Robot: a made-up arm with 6 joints.
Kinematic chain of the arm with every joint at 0, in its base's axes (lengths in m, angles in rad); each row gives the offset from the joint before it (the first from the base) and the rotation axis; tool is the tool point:
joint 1: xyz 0 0 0.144 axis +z
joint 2: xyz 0 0 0 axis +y
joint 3: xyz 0 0 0.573 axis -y
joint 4: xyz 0 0 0 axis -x
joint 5: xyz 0.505 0 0 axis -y
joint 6: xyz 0 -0.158 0 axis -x
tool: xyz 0 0 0
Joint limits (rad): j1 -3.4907..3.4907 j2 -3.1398..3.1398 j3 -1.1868..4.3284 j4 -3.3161..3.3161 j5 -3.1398..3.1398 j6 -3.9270..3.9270
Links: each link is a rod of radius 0.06 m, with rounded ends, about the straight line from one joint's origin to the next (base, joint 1, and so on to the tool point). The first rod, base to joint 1, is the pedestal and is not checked.
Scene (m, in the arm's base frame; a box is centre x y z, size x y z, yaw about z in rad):
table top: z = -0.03
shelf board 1: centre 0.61 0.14 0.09 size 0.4 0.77 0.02 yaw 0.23
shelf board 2: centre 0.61 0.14 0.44 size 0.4 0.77 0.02 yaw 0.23
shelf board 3: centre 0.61 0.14 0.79 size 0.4 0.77 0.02 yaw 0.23
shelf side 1: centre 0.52 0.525 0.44 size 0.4 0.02 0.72 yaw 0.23
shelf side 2: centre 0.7 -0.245 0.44 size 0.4 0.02 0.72 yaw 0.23
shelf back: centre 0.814 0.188 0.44 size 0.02 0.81 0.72 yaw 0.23
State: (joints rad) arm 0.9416 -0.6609 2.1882 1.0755 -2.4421 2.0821
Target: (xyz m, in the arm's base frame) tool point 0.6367 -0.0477 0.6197
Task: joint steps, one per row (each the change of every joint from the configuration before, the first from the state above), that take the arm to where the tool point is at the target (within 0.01 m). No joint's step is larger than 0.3 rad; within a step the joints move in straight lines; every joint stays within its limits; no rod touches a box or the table.
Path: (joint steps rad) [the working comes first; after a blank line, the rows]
Joints at the target: 0.1594 0.2113 -0.0642 0.3549 -2.4421 2.0821
Straight joint move there: touches shelf board 3.

1: -0.0870 0.0191 -0.2790 -0.0876 0.0000 0.0000
2: -0.0870 0.0192 -0.2789 -0.0876 0.0000 0.0000
3: -0.0869 0.0191 -0.2790 -0.0875 0.0000 0.0000
4: -0.0870 0.0192 -0.2789 -0.0876 0.0000 0.0000
5: -0.0870 0.0191 -0.2790 -0.0876 0.0000 0.0000
6: -0.0870 0.0191 -0.2789 -0.0876 0.0000 0.0000
7: -0.0870 0.0192 -0.2790 -0.0875 0.0000 0.0000
8: -0.0869 0.0191 -0.2789 -0.0876 0.0000 0.0000
9: -0.0870 0.0192 -0.2790 -0.0876 0.0000 0.0000
10: -0.0870 0.0191 -0.2789 -0.0876 0.0000 0.0000
11: 0.0292 0.2269 0.1790 0.0517 0.0000 0.0000
12: 0.0292 0.2270 0.1790 0.0517 0.0000 0.0000
13: 0.0292 0.2269 0.1791 0.0518 0.0000 0.0000

